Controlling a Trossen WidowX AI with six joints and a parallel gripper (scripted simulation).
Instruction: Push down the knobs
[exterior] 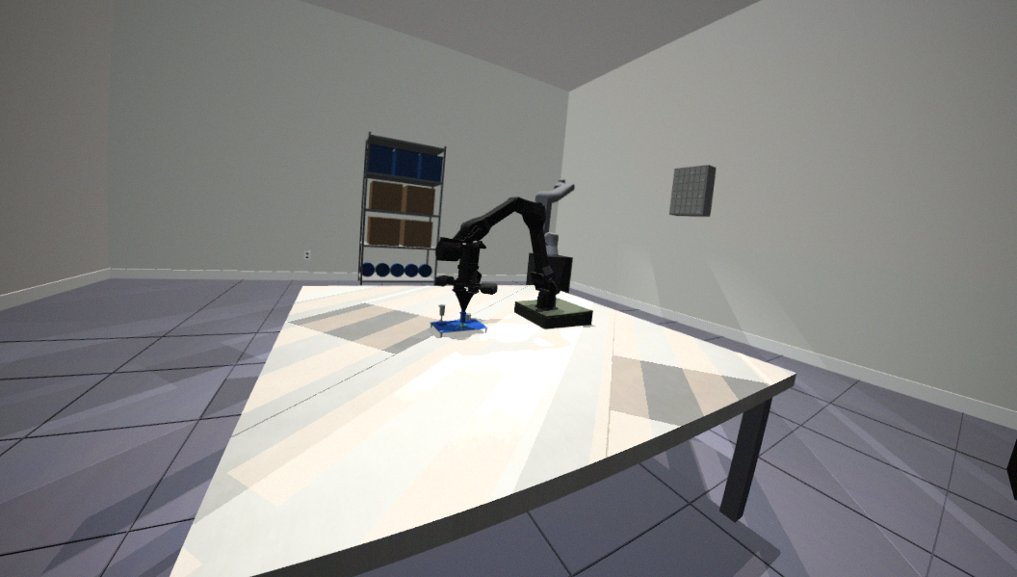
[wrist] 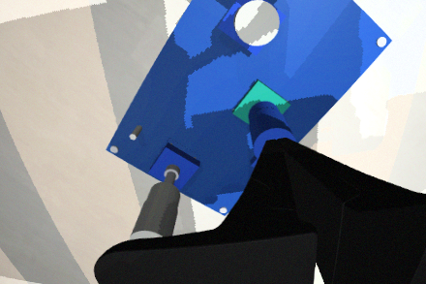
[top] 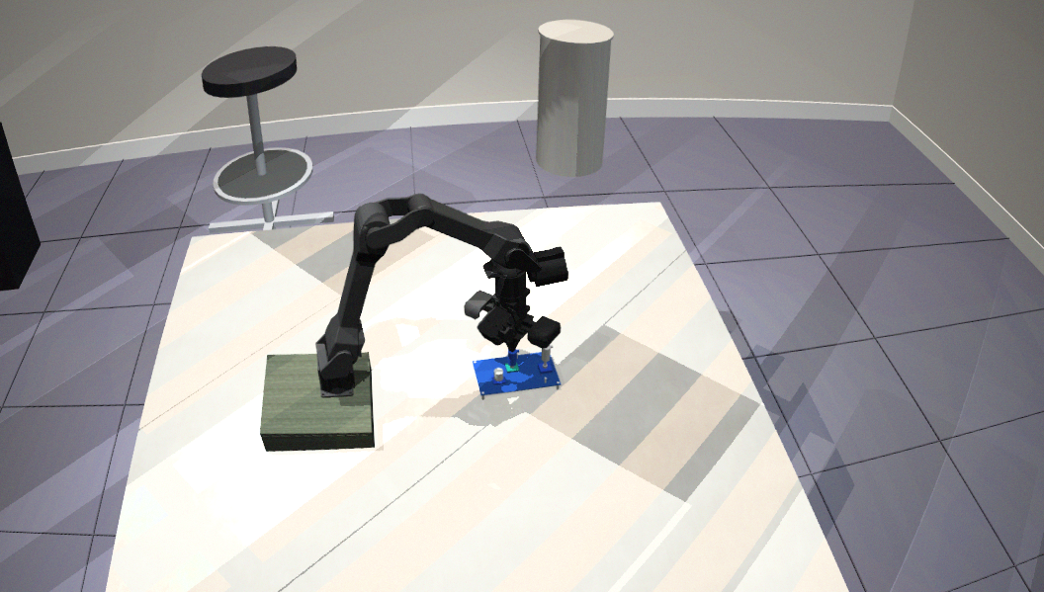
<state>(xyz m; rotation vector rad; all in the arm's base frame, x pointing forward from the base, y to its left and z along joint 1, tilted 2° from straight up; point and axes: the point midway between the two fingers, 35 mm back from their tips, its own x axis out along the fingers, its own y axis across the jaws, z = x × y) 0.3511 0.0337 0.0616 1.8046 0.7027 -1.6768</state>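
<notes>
Now: the dark blue knob 20 mm below my gripper tip. Also, from my gripper tip: grey knob (60 mm ahead, 20 mm to the right).
</notes>
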